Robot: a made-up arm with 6 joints. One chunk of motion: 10 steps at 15 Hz.
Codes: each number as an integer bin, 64 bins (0 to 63) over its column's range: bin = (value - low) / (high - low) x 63, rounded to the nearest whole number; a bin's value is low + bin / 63 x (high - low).
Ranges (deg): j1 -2..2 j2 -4..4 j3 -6..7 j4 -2..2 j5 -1..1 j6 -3..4
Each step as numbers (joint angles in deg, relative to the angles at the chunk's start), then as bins.
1 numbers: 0.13 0.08 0.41 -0.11 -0.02 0.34
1 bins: 34 32 31 30 31 30
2 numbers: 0.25 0.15 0.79 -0.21 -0.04 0.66
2 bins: 35 33 33 28 30 33
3 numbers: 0.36 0.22 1.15 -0.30 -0.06 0.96
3 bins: 37 33 35 27 30 36
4 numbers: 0.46 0.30 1.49 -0.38 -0.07 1.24
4 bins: 39 34 36 26 29 38
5 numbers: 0.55 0.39 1.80 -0.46 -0.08 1.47
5 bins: 40 35 38 24 29 40
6 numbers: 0.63 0.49 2.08 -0.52 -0.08 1.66
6 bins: 41 35 39 23 29 42
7 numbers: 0.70 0.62 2.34 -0.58 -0.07 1.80
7 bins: 43 36 40 22 29 43
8 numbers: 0.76 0.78 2.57 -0.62 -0.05 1.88
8 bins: 43 38 42 22 30 44
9 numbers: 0.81 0.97 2.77 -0.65 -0.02 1.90
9 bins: 44 39 43 21 31 44
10 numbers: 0.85 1.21 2.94 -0.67 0.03 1.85
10 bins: 45 41 43 21 32 44
